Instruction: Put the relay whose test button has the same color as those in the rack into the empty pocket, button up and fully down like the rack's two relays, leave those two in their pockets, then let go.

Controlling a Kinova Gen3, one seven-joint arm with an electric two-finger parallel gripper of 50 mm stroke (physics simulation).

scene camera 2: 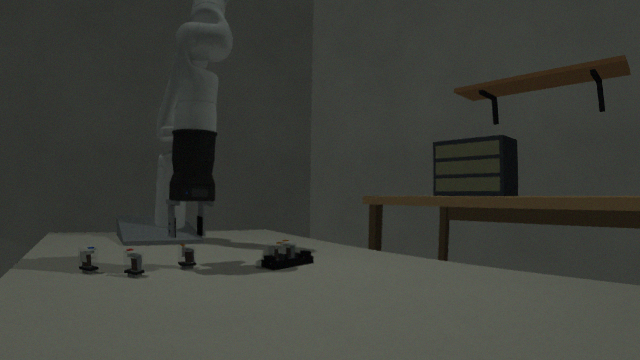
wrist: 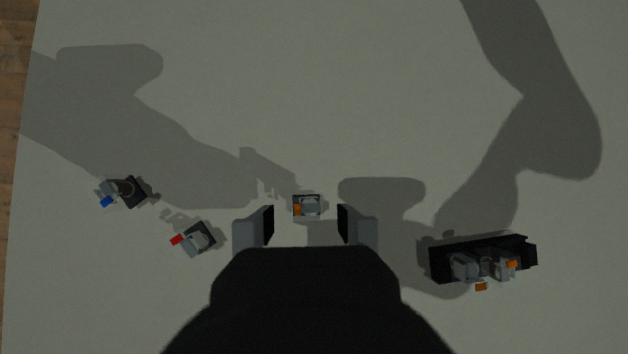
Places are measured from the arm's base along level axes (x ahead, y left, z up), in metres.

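Where they show: gripper, fingertip midpoint: (scene camera 2: 186, 236) (wrist: 305, 217).
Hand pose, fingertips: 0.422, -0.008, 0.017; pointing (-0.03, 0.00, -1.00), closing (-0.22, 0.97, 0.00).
Each offset is from my fingertips to the top centre of the thing, as dx, dy, dz. Level surfaces: height alone.
My gripper (scene camera 2: 186, 227) (wrist: 305, 217) is open and empty, pointing down above the table. The relay with the orange button {-0.005, +0.000, -0.015} (scene camera 2: 187, 256) (wrist: 306, 206) stands upright on the table, lower than the fingertips; in the wrist view it shows between and slightly beyond them. The black rack {+0.014, +0.194, -0.036} (scene camera 2: 295, 262) (wrist: 439, 265) stands to the right and holds two relays with orange buttons {+0.014, +0.194, -0.011} (wrist: 505, 270) {+0.024, +0.164, -0.011} (wrist: 465, 267). The empty pocket is hard to make out. The relay with the red button {+0.049, -0.098, -0.015} (scene camera 2: 135, 263) (wrist: 197, 241) and the relay with the blue button {+0.020, -0.178, -0.015} (scene camera 2: 88, 260) (wrist: 122, 191) stand upright at the left.
The pale table {dz -0.059} (scene camera 2: 320, 310) (wrist: 280, 65) carries the relays and rack; its left edge shows in the wrist view. The robot's grey base plate (scene camera 2: 135, 231) is at the back. A wooden table (scene camera 2: 540, 201) with a drawer cabinet (scene camera 2: 509, 167) stands beyond, under a wall shelf (scene camera 2: 545, 80).
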